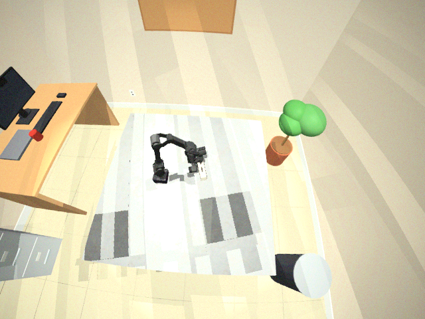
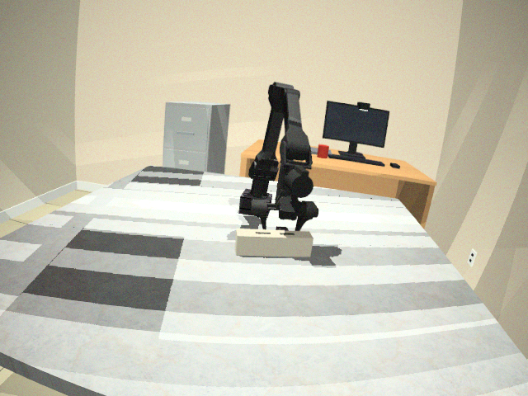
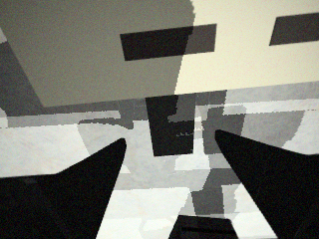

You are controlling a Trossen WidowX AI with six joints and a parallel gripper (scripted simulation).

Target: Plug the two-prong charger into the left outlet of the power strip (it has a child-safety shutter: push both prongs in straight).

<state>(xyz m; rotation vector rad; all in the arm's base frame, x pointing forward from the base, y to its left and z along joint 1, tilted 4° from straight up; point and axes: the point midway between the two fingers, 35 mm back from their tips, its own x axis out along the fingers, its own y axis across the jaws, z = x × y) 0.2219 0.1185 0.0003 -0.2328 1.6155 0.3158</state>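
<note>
The two-prong charger lies 40 mm ahead of my gripper tip, 10 mm to the left of it and 10 mm above it.
</note>
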